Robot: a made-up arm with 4 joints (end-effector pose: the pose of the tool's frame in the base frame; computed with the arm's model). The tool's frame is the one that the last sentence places. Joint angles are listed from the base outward.
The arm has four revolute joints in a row. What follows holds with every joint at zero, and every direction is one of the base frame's.
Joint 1 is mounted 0.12 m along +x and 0.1 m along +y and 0.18 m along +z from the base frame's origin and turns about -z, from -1.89 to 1.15 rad.
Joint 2 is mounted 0.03 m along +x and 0.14 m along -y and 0.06 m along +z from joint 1 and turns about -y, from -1.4 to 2.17 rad.
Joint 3 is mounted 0.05 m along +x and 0.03 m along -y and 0.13 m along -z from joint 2 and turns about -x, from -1.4 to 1.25 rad.
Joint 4 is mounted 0.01 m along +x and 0.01 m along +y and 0.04 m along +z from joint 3 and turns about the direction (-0.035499, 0.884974, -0.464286), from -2.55 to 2.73 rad.
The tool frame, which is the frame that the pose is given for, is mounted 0.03 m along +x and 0.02 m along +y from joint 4; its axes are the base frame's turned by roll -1.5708, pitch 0 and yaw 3.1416 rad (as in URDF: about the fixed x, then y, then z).
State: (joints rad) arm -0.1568 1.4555 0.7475 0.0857
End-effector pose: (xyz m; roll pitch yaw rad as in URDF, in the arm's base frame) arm 0.2989 0.0034 0.3160 -1.3297 1.4060 2.7843
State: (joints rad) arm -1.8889 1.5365 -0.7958 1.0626
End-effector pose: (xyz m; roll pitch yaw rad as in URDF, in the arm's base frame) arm 0.2349 0.2888 0.3186 -2.0442 0.4761 -0.9662
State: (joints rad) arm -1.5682 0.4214 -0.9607 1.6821
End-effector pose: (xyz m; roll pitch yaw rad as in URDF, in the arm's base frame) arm 0.2880 0.2378 0.1580 -2.9004 -1.0477 -0.5692
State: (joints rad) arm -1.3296 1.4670 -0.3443 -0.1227
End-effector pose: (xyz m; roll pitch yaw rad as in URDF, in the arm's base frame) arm 0.2983 0.1770 0.3200 0.4655 1.5465 0.5739
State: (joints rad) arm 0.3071 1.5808 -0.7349 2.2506
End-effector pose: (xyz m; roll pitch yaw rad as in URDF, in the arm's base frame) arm 0.2106 -0.1032 0.2886 -1.9775 -0.6673 3.0106
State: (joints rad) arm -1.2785 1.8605 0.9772 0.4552
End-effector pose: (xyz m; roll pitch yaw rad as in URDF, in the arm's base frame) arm 0.2869 0.1882 0.3655 -2.6695 1.0627 2.3946
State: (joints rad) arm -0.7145 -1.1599 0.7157 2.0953
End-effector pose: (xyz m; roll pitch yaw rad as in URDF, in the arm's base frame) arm 0.1707 -0.0669 0.1391 0.7307 0.3593 1.7936
